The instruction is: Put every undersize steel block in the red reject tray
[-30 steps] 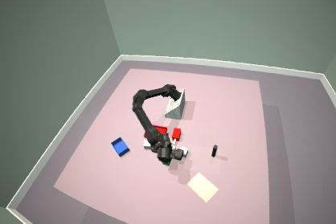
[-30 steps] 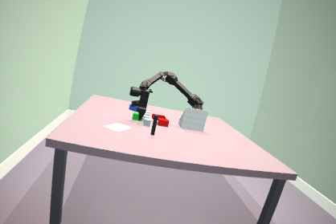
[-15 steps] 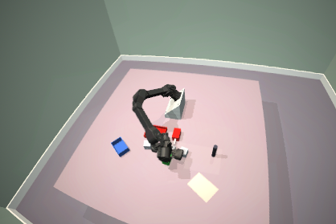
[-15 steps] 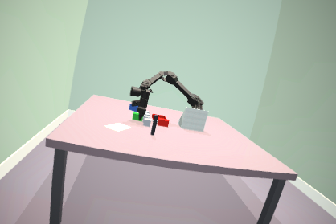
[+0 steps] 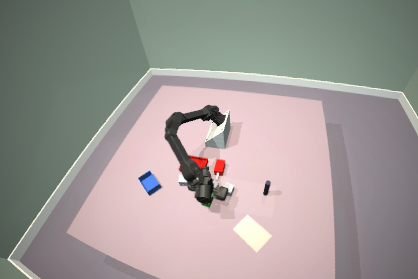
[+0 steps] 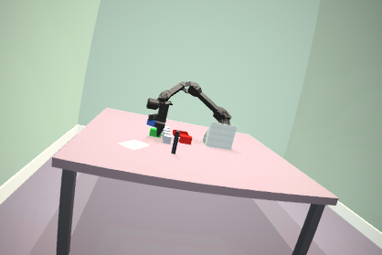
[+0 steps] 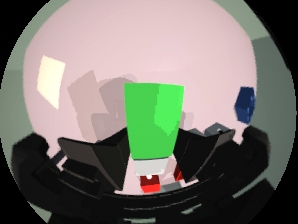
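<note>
Right now my gripper tip is 14 cm past the small red piece, 1 cm to the right of it and 1 cm below it. Also, from my gripper tip: blue tray (1 cm ahead, 34 cm to the right); then green GO gauge (1 cm behind, 2 cm above); then cream sheet (13 cm ahead, 24 cm to the left, 1 cm below).
</note>
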